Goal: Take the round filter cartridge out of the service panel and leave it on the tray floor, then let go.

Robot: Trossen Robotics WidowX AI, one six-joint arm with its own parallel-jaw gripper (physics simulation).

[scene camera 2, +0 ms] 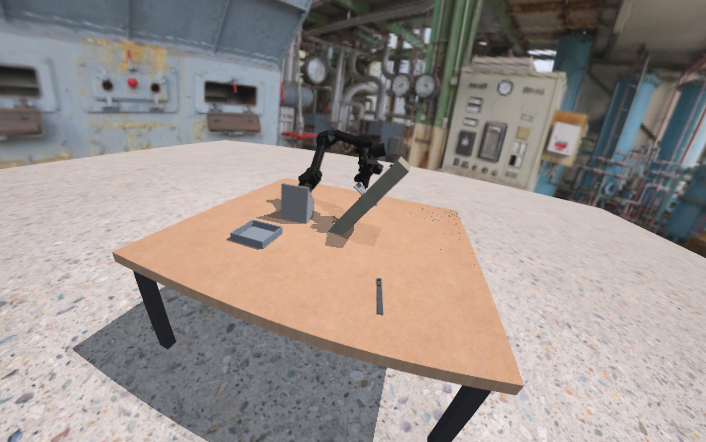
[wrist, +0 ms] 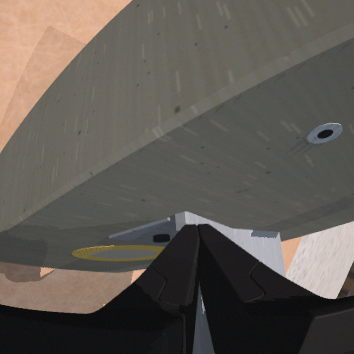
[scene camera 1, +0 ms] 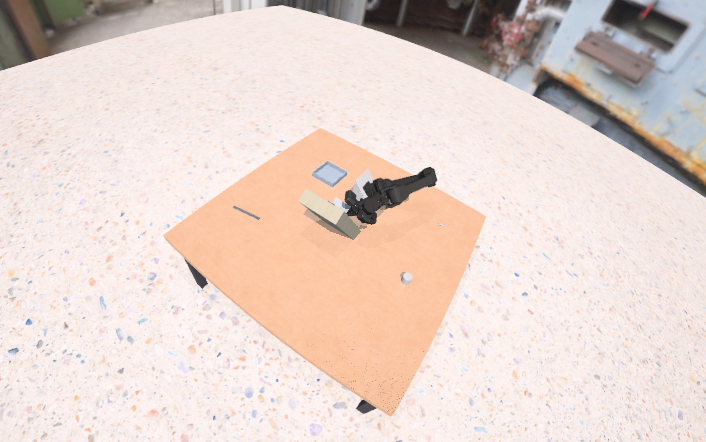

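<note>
The service panel (scene camera 1: 327,209) (scene camera 2: 372,198) (wrist: 200,165) is a thick grey-green slab, tilted on the table. A pale grey angled flap (scene camera 1: 338,201) (scene camera 2: 359,188) (wrist: 257,252) stands out from its face. In the wrist view a yellow ring (wrist: 82,253) around a grey disc shows left of the flap. I cannot make out the round filter cartridge for certain. My gripper (scene camera 1: 350,210) (scene camera 2: 364,186) (wrist: 196,235) is shut and empty, its tips close in front of the flap; contact cannot be told. The blue-grey tray (scene camera 1: 321,180) (scene camera 2: 245,241) lies flat on the table, apart from the panel.
A grey upright block (scene camera 1: 363,182) (scene camera 2: 295,203) stands between the tray and the arm's base. A dark thin bar (scene camera 1: 245,212) (scene camera 2: 379,296) lies beyond the panel. A small whitish cylinder (scene camera 1: 406,278) stands near one table edge. A round metal fitting (wrist: 325,133) is on the panel.
</note>
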